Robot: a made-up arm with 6 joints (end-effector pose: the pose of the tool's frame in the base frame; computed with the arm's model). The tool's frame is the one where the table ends. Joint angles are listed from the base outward.
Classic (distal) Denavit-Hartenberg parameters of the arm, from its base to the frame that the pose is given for. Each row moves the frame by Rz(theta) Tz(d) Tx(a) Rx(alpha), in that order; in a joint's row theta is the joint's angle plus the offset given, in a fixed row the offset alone. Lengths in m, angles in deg.
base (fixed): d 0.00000, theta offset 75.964, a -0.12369, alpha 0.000
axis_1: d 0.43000, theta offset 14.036, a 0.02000, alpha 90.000
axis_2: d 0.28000, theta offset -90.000, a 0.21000, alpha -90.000
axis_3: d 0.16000, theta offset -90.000, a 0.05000, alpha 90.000
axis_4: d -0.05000, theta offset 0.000, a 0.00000, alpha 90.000
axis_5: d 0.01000, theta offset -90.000, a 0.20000, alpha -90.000
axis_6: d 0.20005, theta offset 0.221, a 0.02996, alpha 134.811
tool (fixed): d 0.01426, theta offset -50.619, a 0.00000, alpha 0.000
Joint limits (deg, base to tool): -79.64..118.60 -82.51..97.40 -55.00..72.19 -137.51..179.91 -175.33..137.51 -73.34..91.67
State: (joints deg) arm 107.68 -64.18 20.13 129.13 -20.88 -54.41
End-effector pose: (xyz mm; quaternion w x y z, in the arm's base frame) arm 221.2 156.8 -30.8 0.7659 -0.5261 -0.2591 0.2636
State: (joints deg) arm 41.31 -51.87 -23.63 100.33 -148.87 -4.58
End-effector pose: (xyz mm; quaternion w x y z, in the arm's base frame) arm 343.6 19.9 446.2 0.1917 -0.0282 -0.7945 -0.5755
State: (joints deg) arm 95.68 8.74 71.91 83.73 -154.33 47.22
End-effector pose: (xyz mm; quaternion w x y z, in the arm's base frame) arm -9.5 237.9 214.1 0.4686 -0.2481 -0.7331 -0.4259
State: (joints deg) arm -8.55 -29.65 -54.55 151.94 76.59 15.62
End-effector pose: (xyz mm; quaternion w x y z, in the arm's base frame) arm 95.5 -13.5 12.5 0.4992 -0.5208 0.6774 -0.1437
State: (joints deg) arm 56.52 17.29 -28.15 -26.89 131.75 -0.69
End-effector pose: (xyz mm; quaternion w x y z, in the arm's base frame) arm -2.4 144.5 508.2 0.1979 0.8489 0.3263 0.3657
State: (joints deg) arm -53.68 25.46 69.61 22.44 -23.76 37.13
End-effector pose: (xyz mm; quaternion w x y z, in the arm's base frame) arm 283.7 101.1 110.7 0.6966 0.0236 -0.6833 0.2176
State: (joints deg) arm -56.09 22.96 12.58 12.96 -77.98 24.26
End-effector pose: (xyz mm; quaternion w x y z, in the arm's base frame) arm 270.9 -27.0 51.0 0.7122 -0.0376 -0.5746 0.4016
